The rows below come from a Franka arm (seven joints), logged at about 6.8 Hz.
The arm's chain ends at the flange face. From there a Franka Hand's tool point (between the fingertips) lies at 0.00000 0.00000 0.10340 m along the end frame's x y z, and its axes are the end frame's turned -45 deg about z.
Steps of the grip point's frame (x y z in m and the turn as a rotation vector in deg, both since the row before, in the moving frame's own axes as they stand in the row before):
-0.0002, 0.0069, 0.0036, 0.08, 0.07, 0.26
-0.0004, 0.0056, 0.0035, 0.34, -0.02, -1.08
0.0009, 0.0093, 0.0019, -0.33, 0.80, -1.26
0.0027, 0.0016, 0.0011, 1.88, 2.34, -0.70
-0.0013, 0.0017, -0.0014, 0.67, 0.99, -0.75
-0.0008, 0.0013, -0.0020, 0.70, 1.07, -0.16
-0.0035, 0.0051, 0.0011, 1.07, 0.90, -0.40
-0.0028, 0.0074, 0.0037, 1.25, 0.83, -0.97
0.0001, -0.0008, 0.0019, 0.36, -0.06, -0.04
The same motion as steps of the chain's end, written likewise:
0.0047, 0.0052, 0.0036, 0.11, -0.01, 0.26
0.0041, 0.0046, 0.0035, 0.23, -0.25, -1.08
0.0058, 0.0066, 0.0019, 0.33, 0.80, -1.26
0.0025, 0.0046, 0.0012, 2.98, 0.33, -0.70
-0.0001, 0.0042, -0.0014, 1.17, 0.23, -0.75
-0.0001, 0.0037, -0.0020, 1.25, 0.26, -0.16
0.0014, 0.0086, 0.0011, 1.39, -0.12, -0.40
0.0038, 0.0099, 0.0037, 1.47, -0.30, -0.97
0.0000, -0.0003, 0.0019, 0.21, -0.30, -0.04

